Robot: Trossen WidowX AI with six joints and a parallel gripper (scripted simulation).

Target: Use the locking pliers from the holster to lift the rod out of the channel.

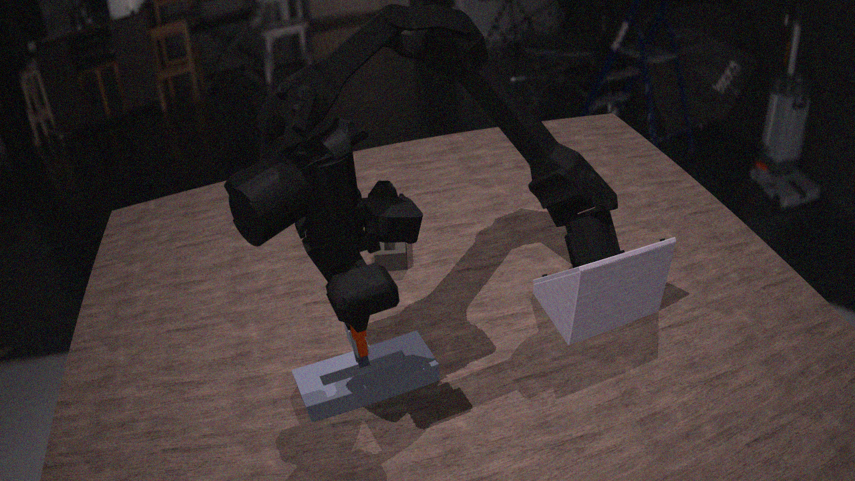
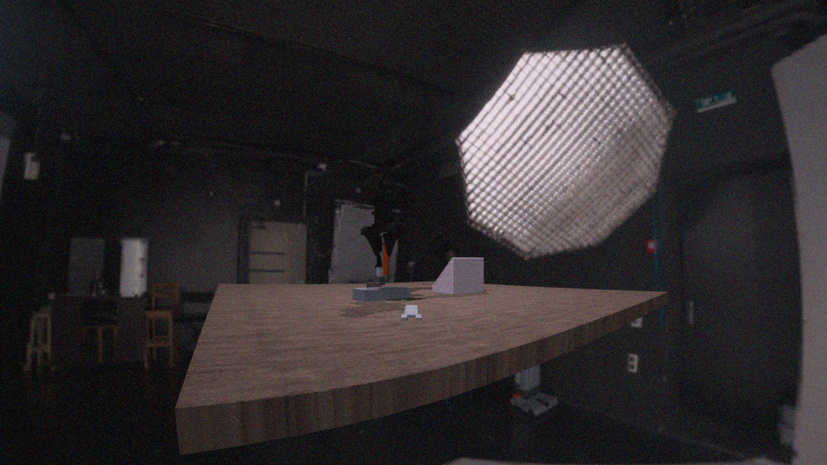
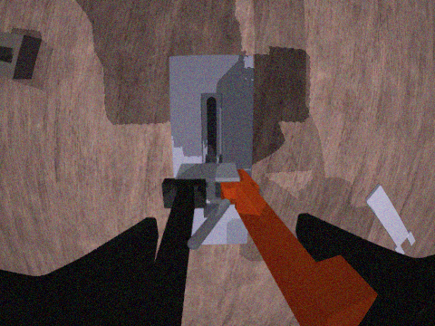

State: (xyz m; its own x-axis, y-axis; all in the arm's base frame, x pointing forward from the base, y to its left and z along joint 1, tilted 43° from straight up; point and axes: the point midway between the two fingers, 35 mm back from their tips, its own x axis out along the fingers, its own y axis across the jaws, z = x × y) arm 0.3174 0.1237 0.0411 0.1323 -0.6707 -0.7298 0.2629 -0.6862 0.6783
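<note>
Right now the orange handle is 10 mm behind my gripper tip and 20 mm to the left of it. The rest, counted from my gripper tip: dark rod: 10 mm to the right, 130 mm below; small grey holster: 60 mm behind, 270 mm to the right, 130 mm below; grey block: 10 mm to the right, 120 mm below.
</note>
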